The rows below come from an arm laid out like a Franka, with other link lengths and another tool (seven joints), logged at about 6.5 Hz.
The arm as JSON. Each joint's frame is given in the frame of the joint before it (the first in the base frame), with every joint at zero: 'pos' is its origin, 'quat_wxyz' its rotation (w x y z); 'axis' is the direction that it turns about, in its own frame. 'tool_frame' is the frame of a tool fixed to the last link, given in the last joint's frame.
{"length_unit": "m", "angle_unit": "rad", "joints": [
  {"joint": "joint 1", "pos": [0.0, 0.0, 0.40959], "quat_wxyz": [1.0, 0.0, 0.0, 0.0], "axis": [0.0, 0.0, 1.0]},
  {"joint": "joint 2", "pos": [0.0, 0.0, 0.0], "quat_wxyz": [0.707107, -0.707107, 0.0, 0.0], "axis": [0.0, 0.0, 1.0]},
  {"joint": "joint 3", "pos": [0.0, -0.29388, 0.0], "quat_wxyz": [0.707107, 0.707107, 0.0, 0.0], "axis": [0.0, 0.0, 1.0]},
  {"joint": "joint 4", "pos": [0.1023, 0.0, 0.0], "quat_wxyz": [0.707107, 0.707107, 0.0, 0.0], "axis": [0.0, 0.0, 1.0]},
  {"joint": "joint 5", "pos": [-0.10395, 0.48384, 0.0], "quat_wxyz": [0.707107, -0.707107, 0.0, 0.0], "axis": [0.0, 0.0, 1.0]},
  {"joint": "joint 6", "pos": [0.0, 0.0, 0.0], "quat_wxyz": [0.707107, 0.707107, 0.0, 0.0], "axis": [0.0, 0.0, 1.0]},
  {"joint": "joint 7", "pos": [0.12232, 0.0, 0.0], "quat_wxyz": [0.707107, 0.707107, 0.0, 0.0], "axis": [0.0, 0.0, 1.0]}
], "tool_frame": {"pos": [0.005, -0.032, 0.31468], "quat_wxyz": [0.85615, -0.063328, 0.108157, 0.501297]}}
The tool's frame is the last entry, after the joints.
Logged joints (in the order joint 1, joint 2, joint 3, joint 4, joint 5, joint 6, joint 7), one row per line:
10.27, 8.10, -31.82, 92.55, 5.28, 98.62, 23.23
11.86, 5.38, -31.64, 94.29, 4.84, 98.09, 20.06
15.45, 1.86, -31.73, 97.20, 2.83, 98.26, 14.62
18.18, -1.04, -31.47, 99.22, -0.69, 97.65, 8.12
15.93, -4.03, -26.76, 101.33, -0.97, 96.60, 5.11
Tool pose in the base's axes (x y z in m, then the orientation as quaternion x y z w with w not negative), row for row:
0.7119, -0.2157, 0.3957, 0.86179, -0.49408, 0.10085, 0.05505
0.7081, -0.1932, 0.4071, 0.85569, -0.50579, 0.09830, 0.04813
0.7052, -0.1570, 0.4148, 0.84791, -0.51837, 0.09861, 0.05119
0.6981, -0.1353, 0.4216, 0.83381, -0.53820, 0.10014, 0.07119
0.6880, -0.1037, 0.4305, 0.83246, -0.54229, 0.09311, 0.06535
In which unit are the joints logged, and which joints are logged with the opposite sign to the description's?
The joints are logged in degrees. Opposite sign: joint 4, joint 7.
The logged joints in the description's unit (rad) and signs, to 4 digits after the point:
0.1792, 0.1414, -0.5554, -1.6153, 0.0922, 1.7212, -0.4054
0.2070, 0.0939, -0.5522, -1.6457, 0.0845, 1.7120, -0.3501
0.2697, 0.0325, -0.5538, -1.6965, 0.0494, 1.7150, -0.2552
0.3173, -0.0182, -0.5493, -1.7317, -0.0120, 1.7043, -0.1417
0.2780, -0.0703, -0.4671, -1.7685, -0.0169, 1.6860, -0.0892

